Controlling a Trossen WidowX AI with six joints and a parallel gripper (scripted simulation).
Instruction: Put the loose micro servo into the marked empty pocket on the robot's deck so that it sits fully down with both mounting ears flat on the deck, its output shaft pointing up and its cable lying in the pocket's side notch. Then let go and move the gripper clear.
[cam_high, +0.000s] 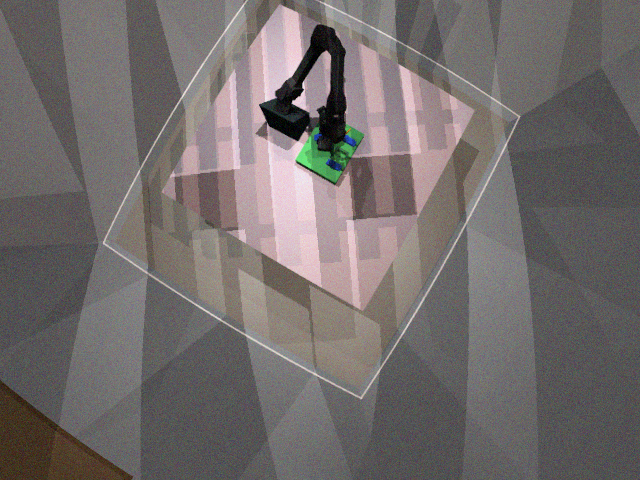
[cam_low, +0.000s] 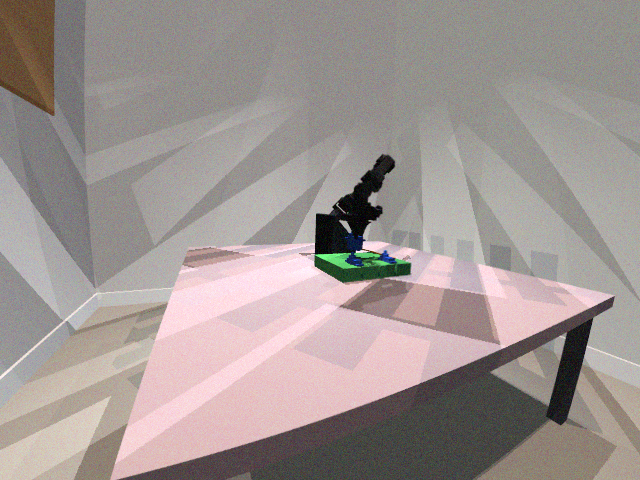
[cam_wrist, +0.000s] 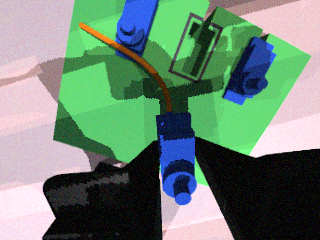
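Now: the green deck 10 mm behind my gripper tip and 100 mm below it.
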